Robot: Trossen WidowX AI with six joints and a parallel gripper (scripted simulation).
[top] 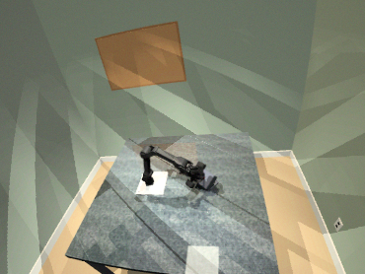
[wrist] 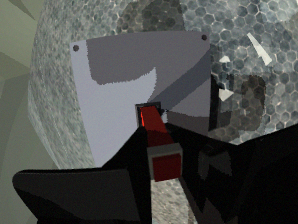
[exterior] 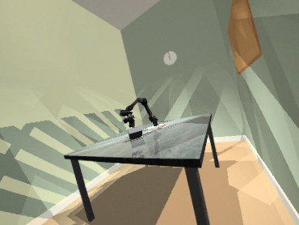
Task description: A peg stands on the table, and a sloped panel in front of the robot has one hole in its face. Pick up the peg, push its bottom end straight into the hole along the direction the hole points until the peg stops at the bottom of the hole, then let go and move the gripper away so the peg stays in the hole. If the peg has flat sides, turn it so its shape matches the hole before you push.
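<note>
The panel lies 3 cm ahead of my gripper tip, 2 cm to the left of it and 4 cm below it. Also, from my gripper tip: red peg: 1 cm behind, 1 cm to the right, 1 cm above.
</note>
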